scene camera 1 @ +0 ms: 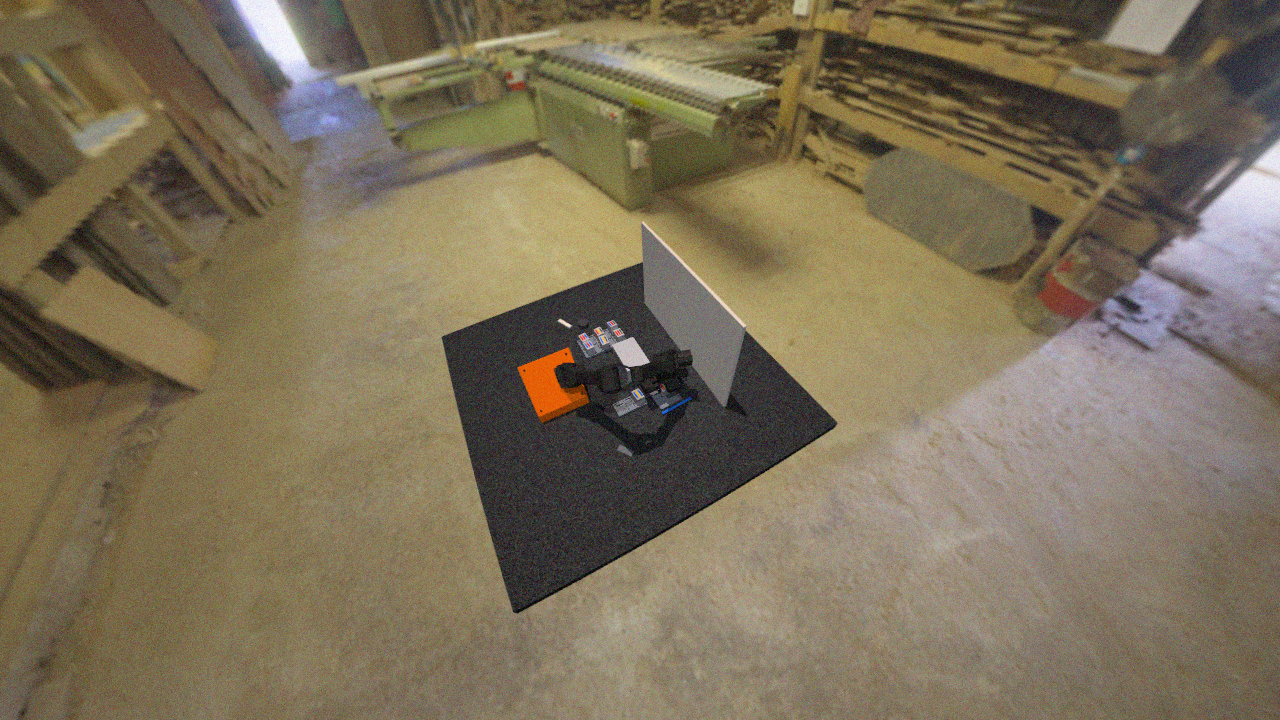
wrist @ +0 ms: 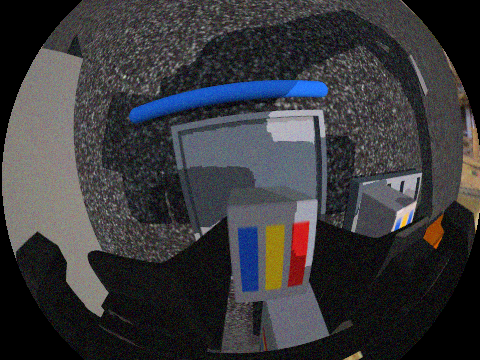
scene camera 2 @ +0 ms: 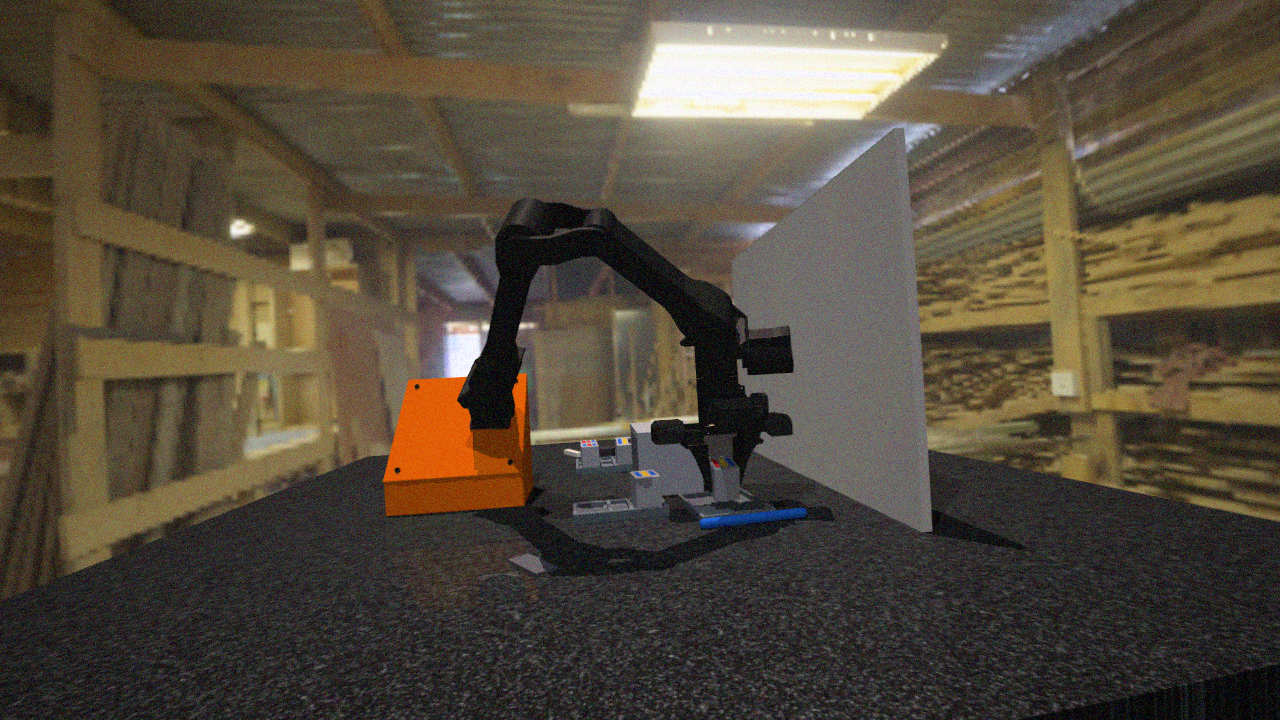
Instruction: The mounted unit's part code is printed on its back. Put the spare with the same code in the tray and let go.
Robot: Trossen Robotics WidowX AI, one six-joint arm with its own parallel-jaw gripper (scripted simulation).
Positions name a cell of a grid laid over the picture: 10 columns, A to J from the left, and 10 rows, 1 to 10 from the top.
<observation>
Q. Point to a grey mounted unit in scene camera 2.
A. At F7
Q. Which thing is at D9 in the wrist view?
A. The gripper.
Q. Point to a grey mounted unit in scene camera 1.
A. E5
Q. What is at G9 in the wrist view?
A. A grey mounted unit.
</observation>
